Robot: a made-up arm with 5 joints.
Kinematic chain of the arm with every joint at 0, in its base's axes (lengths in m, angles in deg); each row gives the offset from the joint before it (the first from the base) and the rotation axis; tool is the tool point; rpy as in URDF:
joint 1: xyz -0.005 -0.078 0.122 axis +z
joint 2: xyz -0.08 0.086 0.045 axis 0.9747 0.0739 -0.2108
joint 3: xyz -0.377 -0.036 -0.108 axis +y
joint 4: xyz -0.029 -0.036 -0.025 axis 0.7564 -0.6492 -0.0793
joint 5: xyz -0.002 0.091 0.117 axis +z
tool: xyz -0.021 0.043 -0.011 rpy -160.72 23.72 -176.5
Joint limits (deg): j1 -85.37..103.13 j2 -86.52..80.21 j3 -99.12..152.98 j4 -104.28..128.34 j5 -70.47..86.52
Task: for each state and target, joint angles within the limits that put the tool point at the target. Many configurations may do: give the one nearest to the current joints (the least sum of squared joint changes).
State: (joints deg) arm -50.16 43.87 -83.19 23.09 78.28
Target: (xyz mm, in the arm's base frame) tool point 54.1 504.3 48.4
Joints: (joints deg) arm -68.80 40.64 -99.12 7.82 82.21
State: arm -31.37 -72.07 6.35 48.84 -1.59
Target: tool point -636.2 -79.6 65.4
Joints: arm -7.70 -24.13 -30.96 87.31 5.27
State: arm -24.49 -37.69 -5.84 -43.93 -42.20
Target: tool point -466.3 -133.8 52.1
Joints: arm 7.84 -51.51 -10.55 -23.79 -33.50
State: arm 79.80 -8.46 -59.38 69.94 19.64
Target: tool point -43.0 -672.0 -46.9
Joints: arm 86.09 -5.41 -63.36 75.04 19.80
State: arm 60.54 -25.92 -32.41 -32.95 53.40
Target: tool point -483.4 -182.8 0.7
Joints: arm 20.85 -23.24 -42.87 -56.77 46.31
